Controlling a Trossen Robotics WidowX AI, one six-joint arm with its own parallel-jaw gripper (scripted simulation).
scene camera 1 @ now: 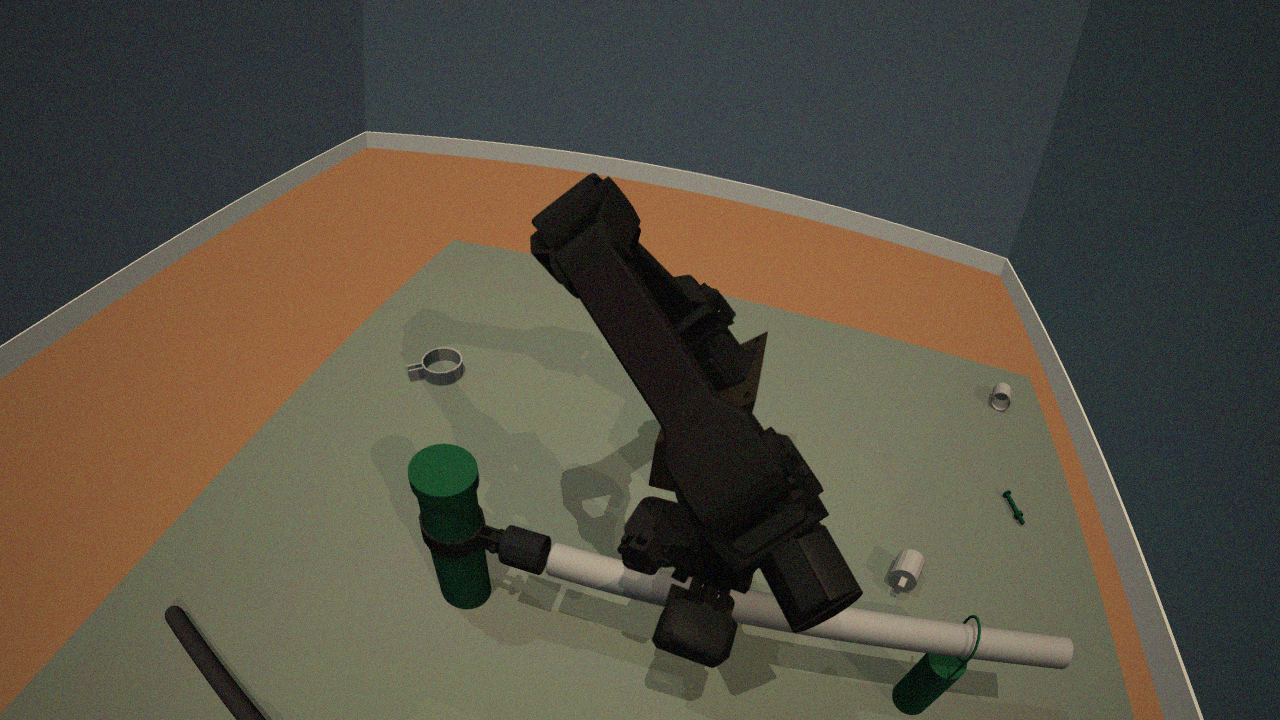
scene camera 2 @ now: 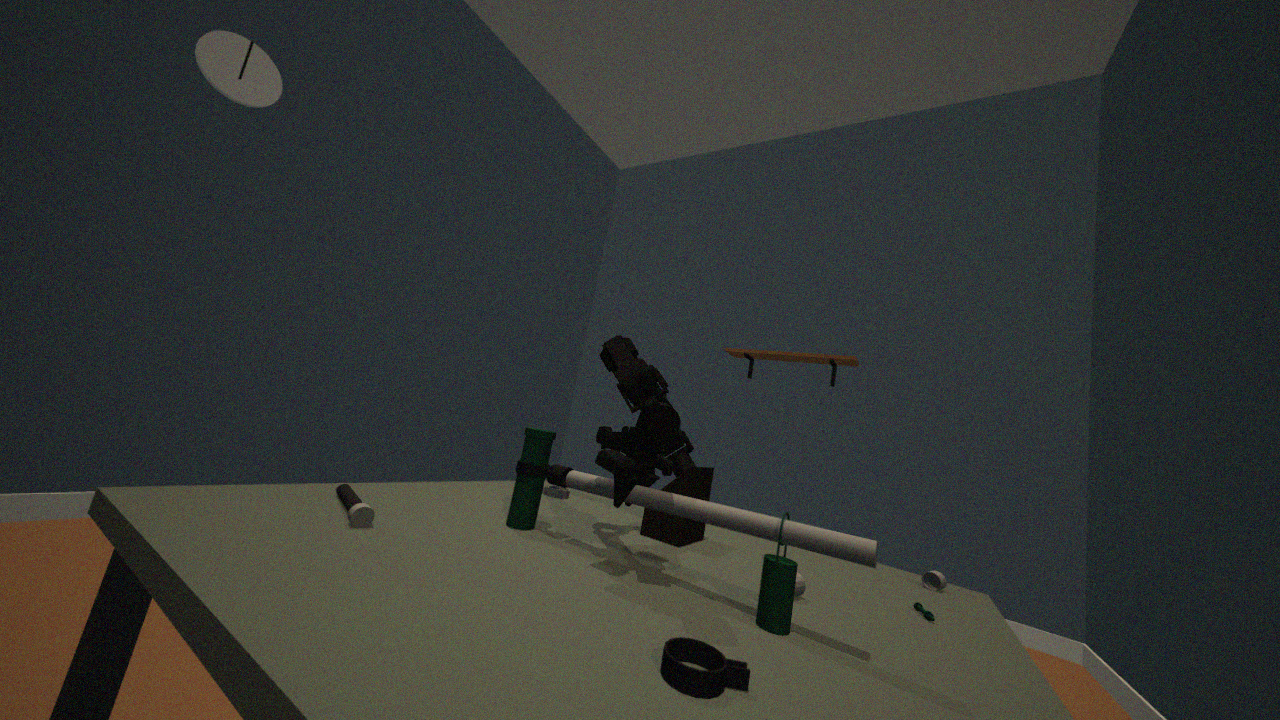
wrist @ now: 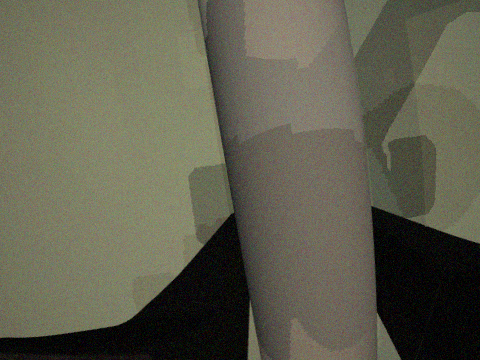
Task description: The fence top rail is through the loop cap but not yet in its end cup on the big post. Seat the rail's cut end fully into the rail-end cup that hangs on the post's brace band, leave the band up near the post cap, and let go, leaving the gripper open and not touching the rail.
Labels:
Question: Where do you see a big green post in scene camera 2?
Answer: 524, 507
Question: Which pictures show my gripper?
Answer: Scene camera 1, scene camera 2 and the wrist view: all of them.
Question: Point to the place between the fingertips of my gripper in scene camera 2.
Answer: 621, 506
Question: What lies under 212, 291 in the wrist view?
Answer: My gripper.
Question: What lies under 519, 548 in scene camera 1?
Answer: A black rail-end cup.

